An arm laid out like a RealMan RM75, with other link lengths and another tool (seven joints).
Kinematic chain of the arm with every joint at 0, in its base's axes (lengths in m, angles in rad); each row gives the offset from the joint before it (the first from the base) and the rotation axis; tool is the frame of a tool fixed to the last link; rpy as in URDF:
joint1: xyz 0 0 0.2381 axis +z
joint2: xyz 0 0 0 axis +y
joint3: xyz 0 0 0.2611 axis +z
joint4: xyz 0 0 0 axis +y
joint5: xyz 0 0 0.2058 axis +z
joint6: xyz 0 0 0 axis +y
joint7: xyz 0 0 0.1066 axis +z
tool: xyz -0.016 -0.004 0.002 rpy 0 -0.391 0.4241
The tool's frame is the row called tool.
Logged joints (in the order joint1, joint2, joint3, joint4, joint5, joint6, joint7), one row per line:
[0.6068 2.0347 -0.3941 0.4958 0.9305 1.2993 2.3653]
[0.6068 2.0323 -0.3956 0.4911 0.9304 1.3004 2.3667]
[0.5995 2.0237 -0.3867 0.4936 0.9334 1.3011 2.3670]
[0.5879 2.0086 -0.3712 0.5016 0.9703 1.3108 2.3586]
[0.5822 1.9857 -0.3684 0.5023 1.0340 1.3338 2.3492]
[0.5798 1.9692 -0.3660 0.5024 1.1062 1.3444 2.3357]
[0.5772 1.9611 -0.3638 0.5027 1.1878 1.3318 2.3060]
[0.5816 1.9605 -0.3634 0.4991 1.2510 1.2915 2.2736]
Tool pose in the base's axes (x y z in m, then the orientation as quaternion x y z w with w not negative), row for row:
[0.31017 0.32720 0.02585 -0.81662 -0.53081 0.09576 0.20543]
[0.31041 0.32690 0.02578 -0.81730 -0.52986 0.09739 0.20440]
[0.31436 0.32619 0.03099 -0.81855 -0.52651 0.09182 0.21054]
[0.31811 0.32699 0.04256 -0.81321 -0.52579 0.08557 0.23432]
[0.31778 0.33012 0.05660 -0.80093 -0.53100 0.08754 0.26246]
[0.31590 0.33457 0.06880 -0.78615 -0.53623 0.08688 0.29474]
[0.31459 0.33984 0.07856 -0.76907 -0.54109 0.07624 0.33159]
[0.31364 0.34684 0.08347 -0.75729 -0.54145 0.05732 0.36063]
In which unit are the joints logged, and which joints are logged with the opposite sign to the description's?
The joints are logged in radians. Opposite sign: joint4.
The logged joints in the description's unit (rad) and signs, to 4 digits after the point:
[0.6068 2.0347 -0.3941 -0.4958 0.9305 1.2993 2.3653]
[0.6068 2.0323 -0.3956 -0.4911 0.9304 1.3004 2.3667]
[0.5995 2.0237 -0.3867 -0.4936 0.9334 1.3011 2.3670]
[0.5879 2.0086 -0.3712 -0.5016 0.9703 1.3108 2.3586]
[0.5822 1.9857 -0.3684 -0.5023 1.0340 1.3338 2.3492]
[0.5798 1.9692 -0.3660 -0.5024 1.1062 1.3444 2.3357]
[0.5772 1.9611 -0.3638 -0.5027 1.1878 1.3318 2.3060]
[0.5816 1.9605 -0.3634 -0.4991 1.2510 1.2915 2.2736]

